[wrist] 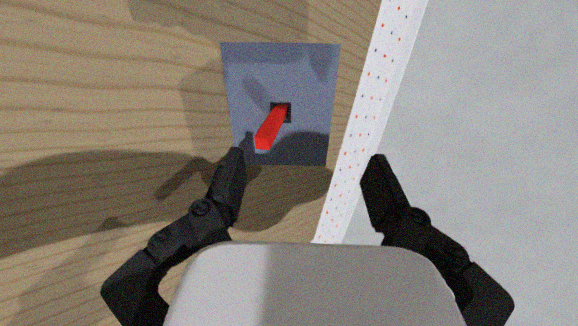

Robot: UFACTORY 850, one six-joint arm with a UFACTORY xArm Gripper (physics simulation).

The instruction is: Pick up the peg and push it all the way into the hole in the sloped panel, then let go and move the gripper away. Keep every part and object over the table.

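Note:
A blue-grey sloped panel [305, 90] stands on the wooden table in the upper middle of the wrist view. It has a dark square hole [288, 118] near its middle. A red square peg [271, 128] has its far end at the hole and sticks out of the panel at a slant, toward the lower left. How deep its far end sits is hidden. My gripper [305, 165] is wide open, with nothing between its fingers. The left fingertip is at the panel's lower left corner in the view, below and left of the peg; the right fingertip is right of the panel.
The wood-grained table top [100, 115] fills the left side, with dark arm shadows across it. A white speckled strip [367, 107] runs along the table's right edge, close to the panel. Beyond it is a plain grey surface [490, 110], under the right finger.

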